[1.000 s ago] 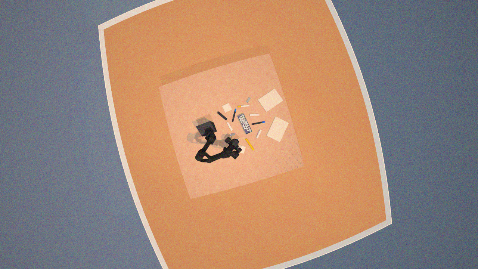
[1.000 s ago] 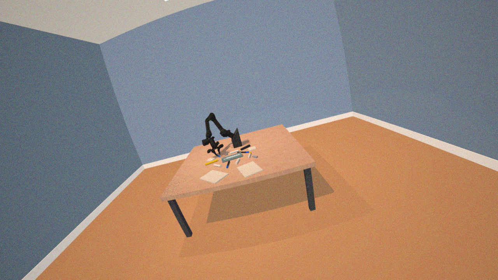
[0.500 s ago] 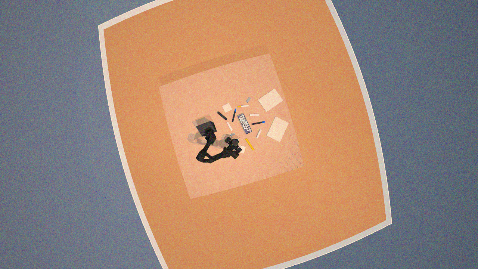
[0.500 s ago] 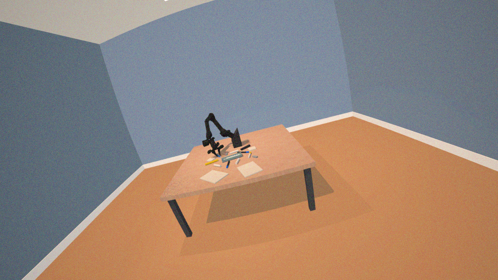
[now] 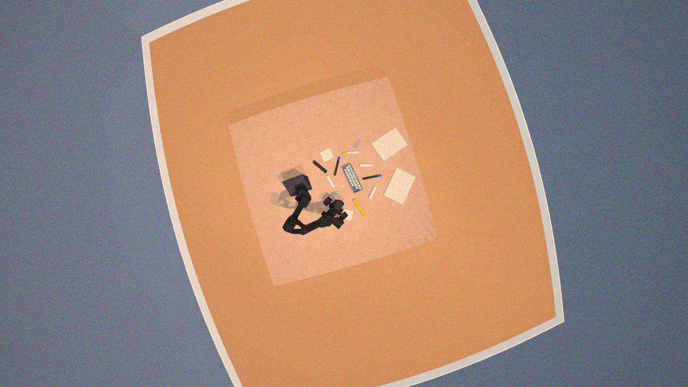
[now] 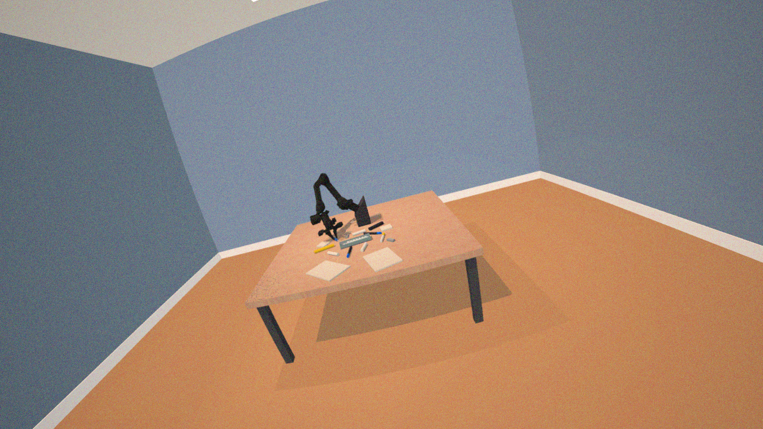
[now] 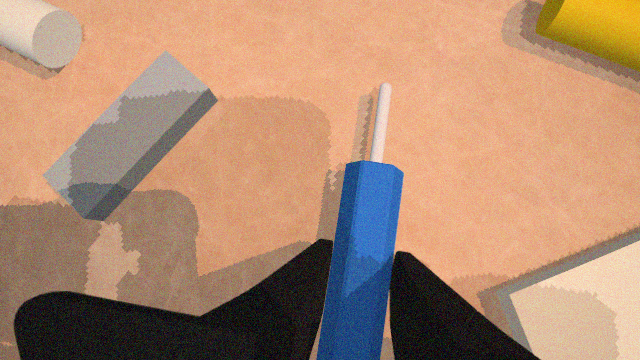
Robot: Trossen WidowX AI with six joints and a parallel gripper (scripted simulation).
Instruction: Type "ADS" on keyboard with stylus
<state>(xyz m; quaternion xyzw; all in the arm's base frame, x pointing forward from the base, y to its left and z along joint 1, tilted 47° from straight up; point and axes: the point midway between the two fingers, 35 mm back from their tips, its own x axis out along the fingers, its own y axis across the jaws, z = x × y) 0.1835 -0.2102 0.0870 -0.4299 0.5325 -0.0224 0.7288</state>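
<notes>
My gripper tip is 8 cm to the right of the grey piece and 1 cm past it. Round my gripper tip: small white pad 36 cm to the left, 4 cm ahead; then yellow cylinder 12 cm ahead, 8 cm to the right.
</notes>
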